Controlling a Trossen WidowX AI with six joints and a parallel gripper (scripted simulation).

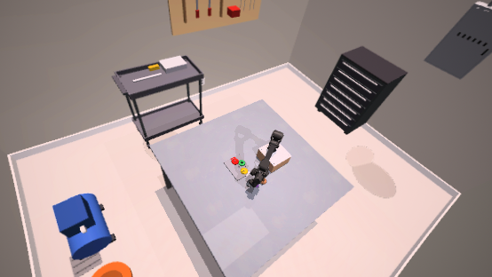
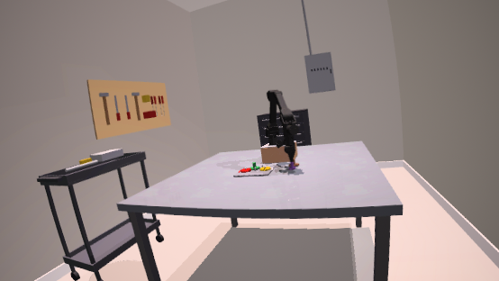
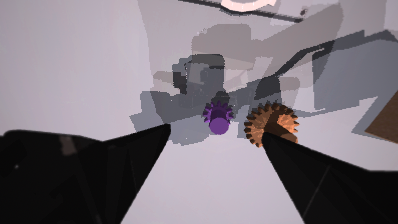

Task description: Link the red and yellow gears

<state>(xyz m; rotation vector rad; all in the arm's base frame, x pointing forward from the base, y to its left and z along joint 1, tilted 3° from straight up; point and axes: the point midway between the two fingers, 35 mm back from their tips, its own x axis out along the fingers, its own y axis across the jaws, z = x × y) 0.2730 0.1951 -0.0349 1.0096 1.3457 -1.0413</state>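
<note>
The purple gear lies 40 mm below my gripper tip. Also, from my gripper tip: red gear 280 mm to the right, 40 mm below, 40 mm ahead; then yellow gear 160 mm to the right, 40 mm below, 20 mm ahead; then green gear 240 mm to the right, 30 mm below.
</note>
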